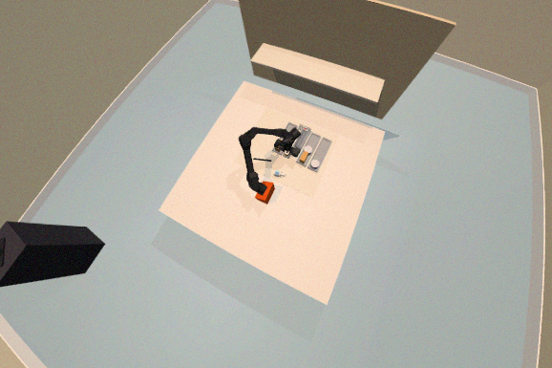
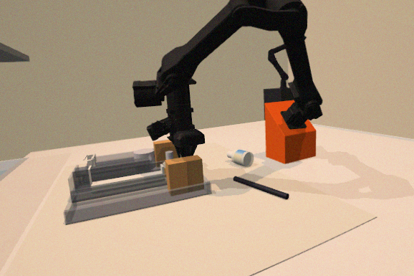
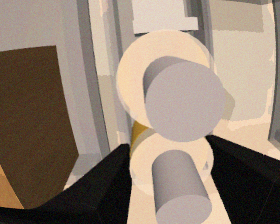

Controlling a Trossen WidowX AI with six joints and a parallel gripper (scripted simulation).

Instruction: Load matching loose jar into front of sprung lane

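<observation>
Right now the pale pusher plate is 14 cm ahead of my gripper tip, 3 cm to the right of it and 2 cm above it. Also, from my gripper tip: black rod: 14 cm to the left, 13 cm behind, 3 cm below; then grey lane rack: 14 cm ahead, 3 cm to the right, 1 cm below; then blue-banded jar: 17 cm behind, 3 cm to the right, 1 cm below.
</observation>
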